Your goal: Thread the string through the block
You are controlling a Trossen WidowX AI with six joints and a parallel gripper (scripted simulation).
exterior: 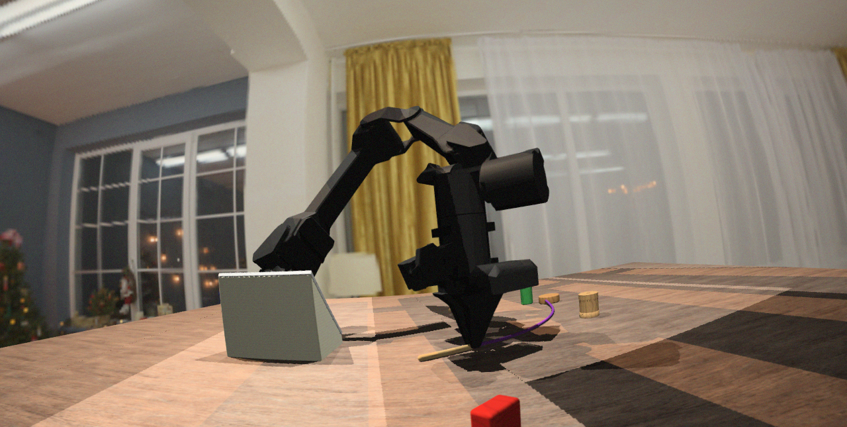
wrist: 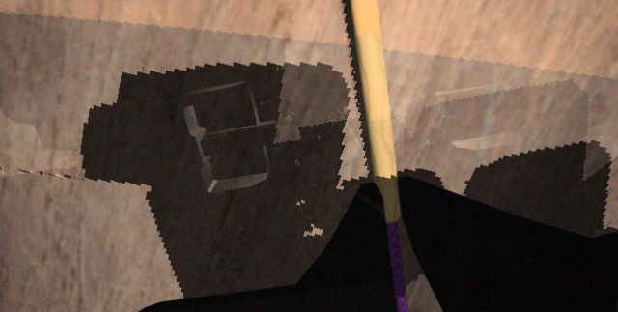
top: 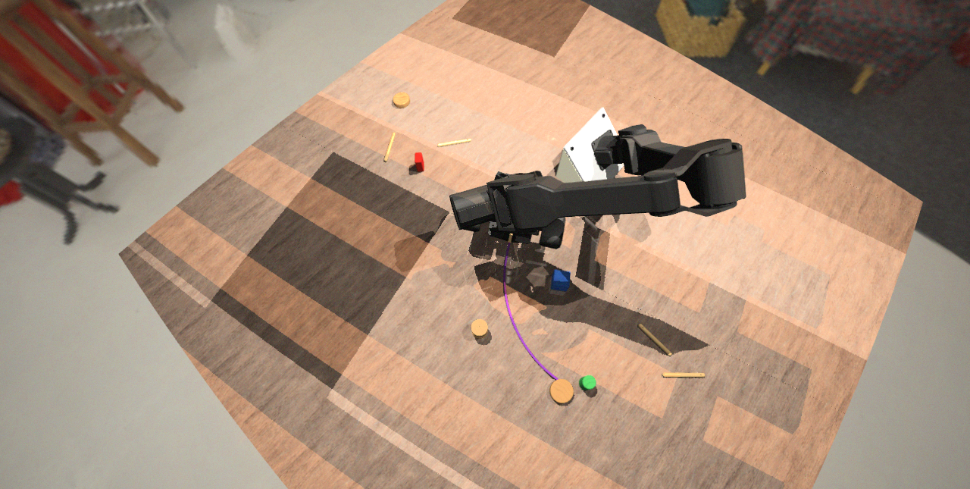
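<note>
Now: the wooden cylinder 160 mm ahead of my gripper tip, 90 mm to the left of it and 20 mm above it. The rest, counted from my gripper tip: thin wooden stick: 10 mm to the right, 10 mm behind; blue block: 130 mm to the left, 10 mm behind, 10 mm above; red block: 260 mm to the right, 30 mm ahead, 20 mm above.
</note>
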